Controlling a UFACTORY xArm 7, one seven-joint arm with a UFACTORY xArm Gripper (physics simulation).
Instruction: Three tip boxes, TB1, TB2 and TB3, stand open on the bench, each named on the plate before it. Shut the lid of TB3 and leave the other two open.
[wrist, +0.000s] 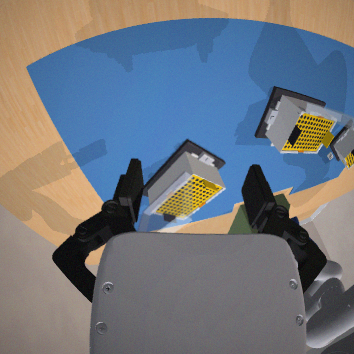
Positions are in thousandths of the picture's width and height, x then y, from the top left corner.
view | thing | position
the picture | my gripper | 549, 493
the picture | clear lid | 487, 589
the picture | blue mat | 391, 261
